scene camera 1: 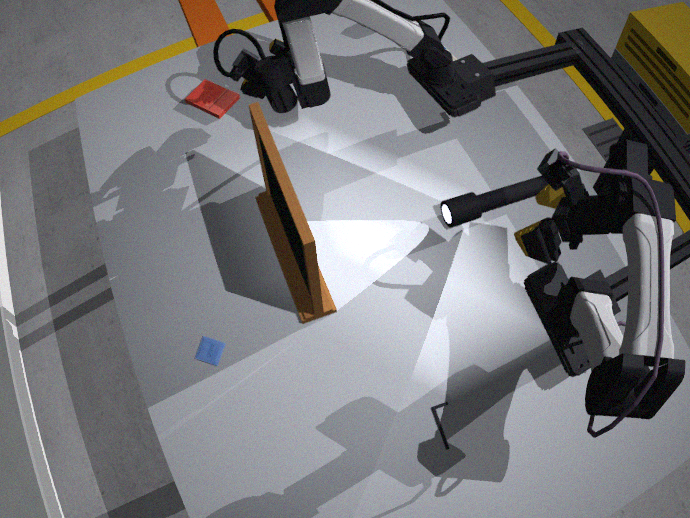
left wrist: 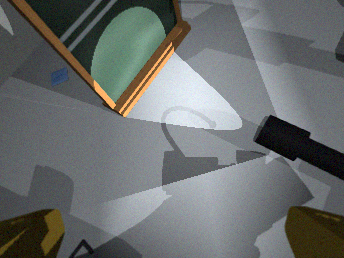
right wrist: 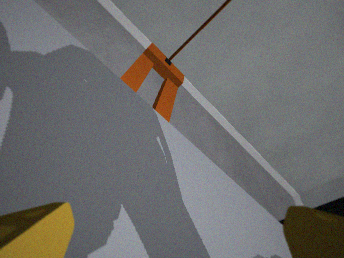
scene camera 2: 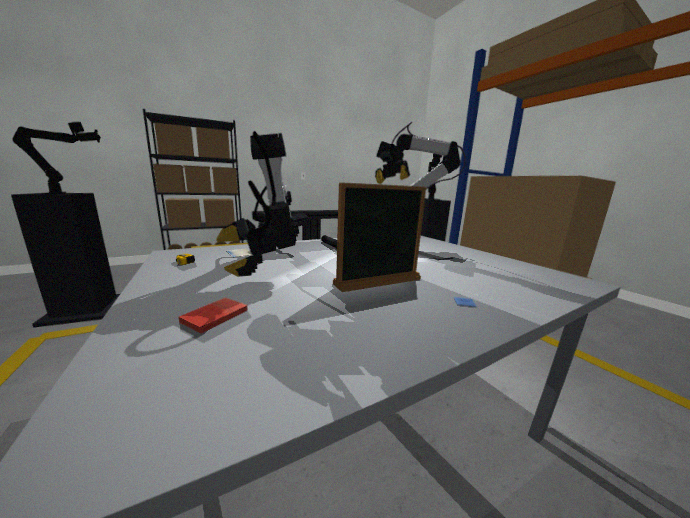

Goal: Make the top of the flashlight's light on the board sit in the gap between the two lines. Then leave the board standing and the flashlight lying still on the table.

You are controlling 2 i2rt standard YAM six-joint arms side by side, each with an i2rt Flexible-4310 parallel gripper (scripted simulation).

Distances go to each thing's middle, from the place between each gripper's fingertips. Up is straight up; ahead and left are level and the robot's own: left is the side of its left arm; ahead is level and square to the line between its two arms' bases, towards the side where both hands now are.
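The black flashlight point(scene camera 1: 464, 208) is 48 cm to the left of my right hand point(scene camera 2: 220, 254), 39 cm behind it and 9 cm below it. There's also the board point(scene camera 2: 379, 226), and that's 46 cm to the left of my right hand, 5 cm ahead of it and 4 cm above it. Going by their middles, the board is the nearest to my right hand of the things named here.
Then there's my left hand point(scene camera 1: 526, 217), which is 110 mm past the black flashlight, 210 mm to the left of it and 310 mm above it. Counted from that left hand, the board is 230 mm to the right, 330 mm ahead and 180 mm below. Of the things named here, it's the black flashlight that is nearest to my left hand, going by their middles.
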